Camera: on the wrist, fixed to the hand. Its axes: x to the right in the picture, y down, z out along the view.
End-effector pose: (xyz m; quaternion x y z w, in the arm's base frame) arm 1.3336 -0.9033 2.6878 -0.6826 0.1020 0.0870 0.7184
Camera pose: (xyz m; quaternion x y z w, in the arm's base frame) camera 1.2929 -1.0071 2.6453 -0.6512 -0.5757 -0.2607 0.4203
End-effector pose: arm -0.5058 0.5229 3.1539 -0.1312 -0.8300 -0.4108 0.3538
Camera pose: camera -0.4121 0.4711 3.2067 -0.3164 0.6361 0.6554 0.2563
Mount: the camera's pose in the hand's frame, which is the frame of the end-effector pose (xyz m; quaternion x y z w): -0.0265 0.0462 -0.1068 -0.2044 -0.2218 -0.6832 0.6650
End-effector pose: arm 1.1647 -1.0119 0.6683 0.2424 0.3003 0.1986 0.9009
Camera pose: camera 1.0672 -0.9542 0.6308 -0.1841 0.1249 -0.4758 0.8510
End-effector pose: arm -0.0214 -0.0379 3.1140 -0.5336 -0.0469 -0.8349 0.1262
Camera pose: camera -0.0927 -0.1009 3.0420 0.5338 0.2531 0.5327 0.6060
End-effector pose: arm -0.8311 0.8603 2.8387 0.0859 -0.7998 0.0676 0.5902
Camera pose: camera -0.7339 0.9293 2.8445 0.4979 -0.6179 -0.5408 0.2788
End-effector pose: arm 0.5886 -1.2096 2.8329 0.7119 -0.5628 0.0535 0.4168
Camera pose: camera 0.5819 -1.1206 2.9122 0.7846 0.0087 -0.5221 0.3344
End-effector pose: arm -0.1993 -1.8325 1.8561 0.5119 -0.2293 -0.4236 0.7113
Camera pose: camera -0.1154 -1.7479 1.8620 0.2577 0.1261 -0.9281 0.2374
